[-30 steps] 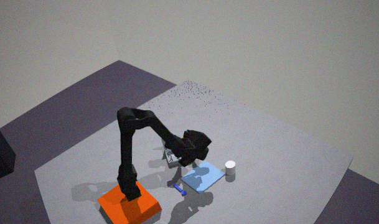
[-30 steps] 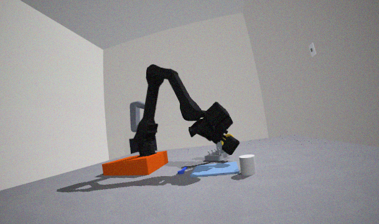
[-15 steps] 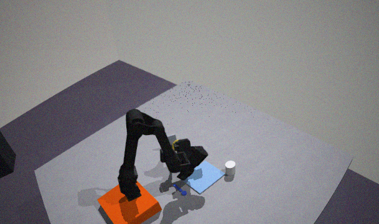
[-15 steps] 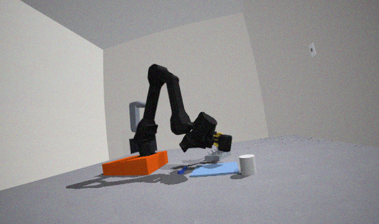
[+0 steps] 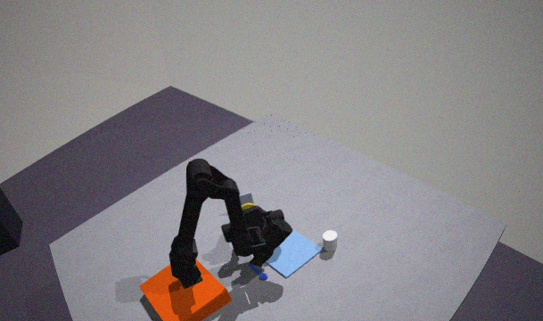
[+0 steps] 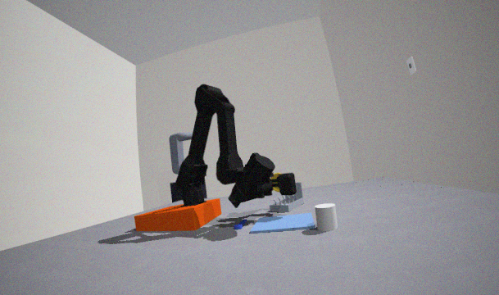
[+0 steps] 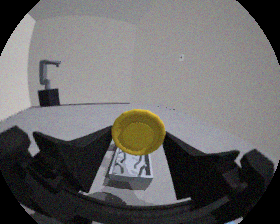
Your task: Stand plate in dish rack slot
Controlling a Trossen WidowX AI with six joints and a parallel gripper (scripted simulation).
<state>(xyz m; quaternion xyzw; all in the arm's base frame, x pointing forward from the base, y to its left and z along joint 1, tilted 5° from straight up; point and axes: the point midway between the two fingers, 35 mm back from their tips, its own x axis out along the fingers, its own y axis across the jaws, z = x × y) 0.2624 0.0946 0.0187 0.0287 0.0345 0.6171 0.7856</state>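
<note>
Now: the grey dish rack 1 cm ahead of my gripper tip, 4 cm to the left of it and 7 cm below it. From my gripper tip the other things lie so: yellow plate (1 cm to the right); light blue mat (5 cm ahead, 17 cm to the right, 9 cm below); blue spoon (7 cm behind, 18 cm to the right, 9 cm below).
</note>
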